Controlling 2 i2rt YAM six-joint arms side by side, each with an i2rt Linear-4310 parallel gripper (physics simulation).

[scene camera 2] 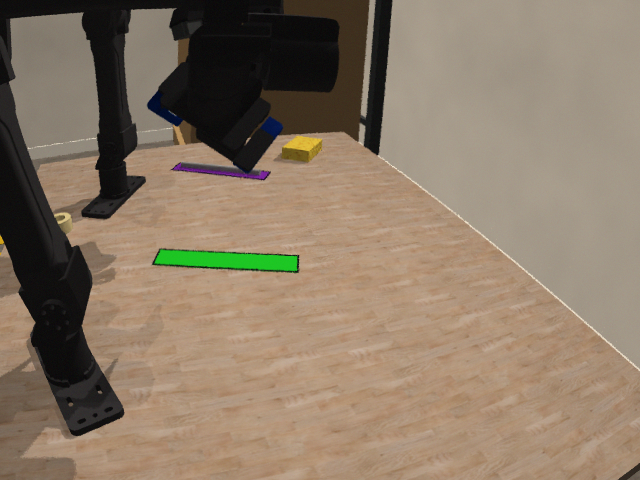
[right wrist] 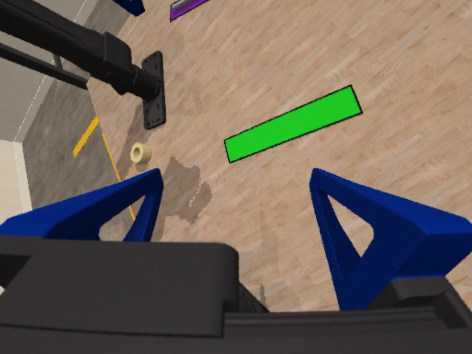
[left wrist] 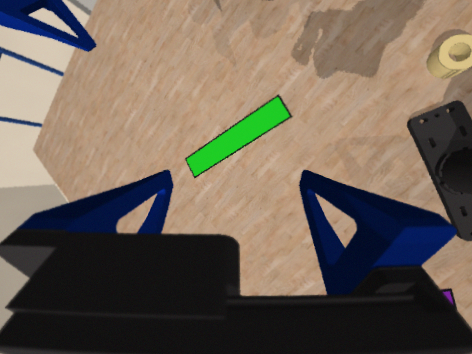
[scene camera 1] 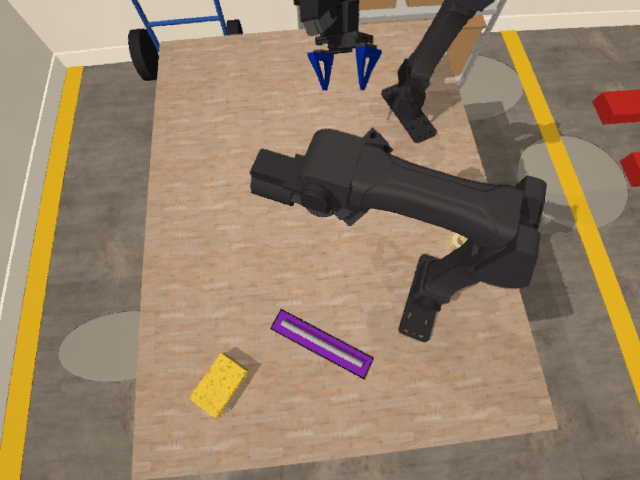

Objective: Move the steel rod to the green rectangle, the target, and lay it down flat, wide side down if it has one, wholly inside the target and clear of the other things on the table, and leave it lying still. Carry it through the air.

Scene:
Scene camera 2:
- right gripper: 210, 142
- green rectangle: 165, 257

